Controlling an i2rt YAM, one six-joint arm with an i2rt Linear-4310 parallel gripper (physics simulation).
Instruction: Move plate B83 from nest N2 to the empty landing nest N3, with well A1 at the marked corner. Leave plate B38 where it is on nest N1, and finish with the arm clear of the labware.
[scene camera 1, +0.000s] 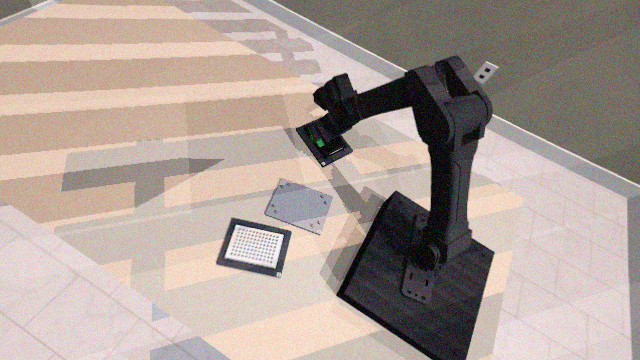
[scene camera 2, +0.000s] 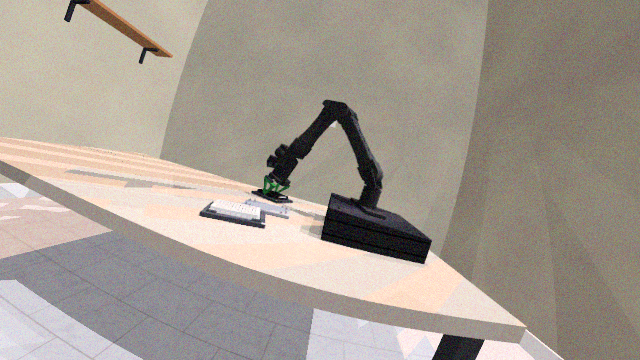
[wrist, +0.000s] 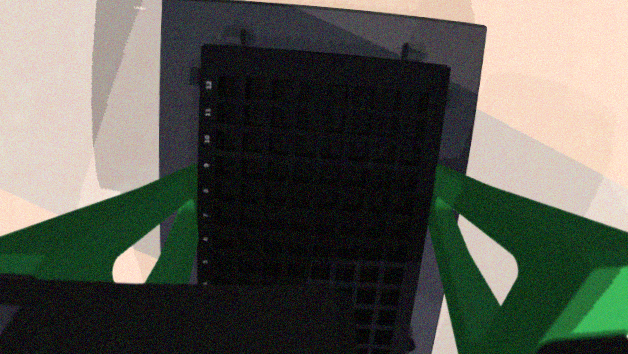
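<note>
The black plate B83 (wrist: 316, 132) (scene camera 1: 336, 150) lies in the dark grey nest N2 (wrist: 179, 88), farthest from scene camera 1. My gripper (wrist: 314, 177) (scene camera 1: 319, 141) (scene camera 2: 273, 187) is down over it, and its green fingers press against the plate's two long sides. The plate sits in the nest. The empty light grey nest N3 (scene camera 1: 297, 206) (scene camera 2: 273, 208) lies in the middle. The white plate B38 (scene camera 1: 253, 246) (scene camera 2: 234, 208) sits on the dark nest N1 (scene camera 1: 248, 266), nearest the camera. The arm hides most of plate B83 in the scene views.
The arm's black base (scene camera 1: 416, 277) (scene camera 2: 376, 228) stands to the right of the three nests. A wooden wall shelf (scene camera 2: 125, 28) hangs high at the far left. The table edge runs close in front of nest N1.
</note>
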